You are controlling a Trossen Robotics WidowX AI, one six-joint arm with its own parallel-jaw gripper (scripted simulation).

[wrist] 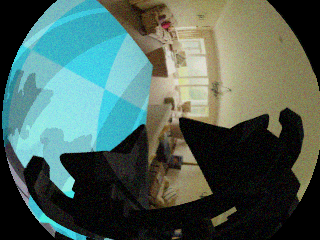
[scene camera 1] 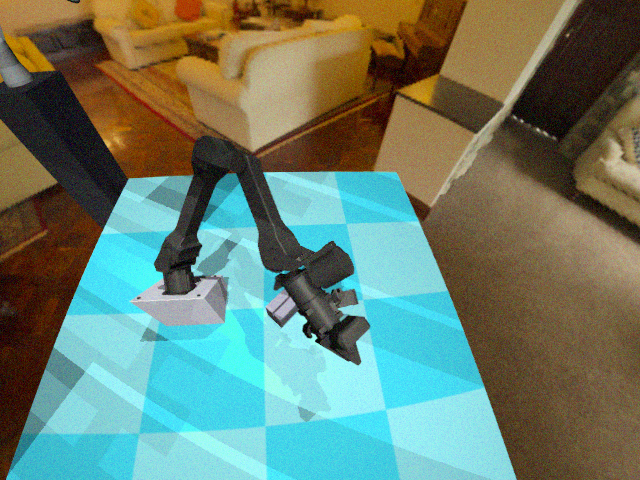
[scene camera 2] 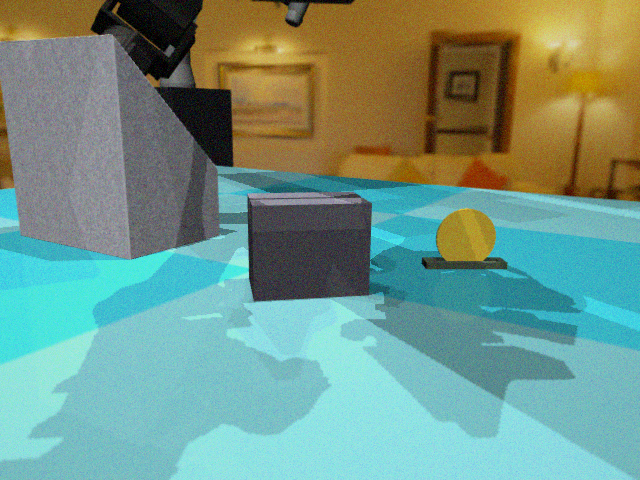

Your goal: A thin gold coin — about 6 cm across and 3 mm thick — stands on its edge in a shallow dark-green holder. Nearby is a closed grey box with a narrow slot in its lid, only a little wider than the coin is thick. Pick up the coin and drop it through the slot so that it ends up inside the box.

A gold coin shows in scene camera 2 (pixel 467 234); in the wrist view it is out of frame.
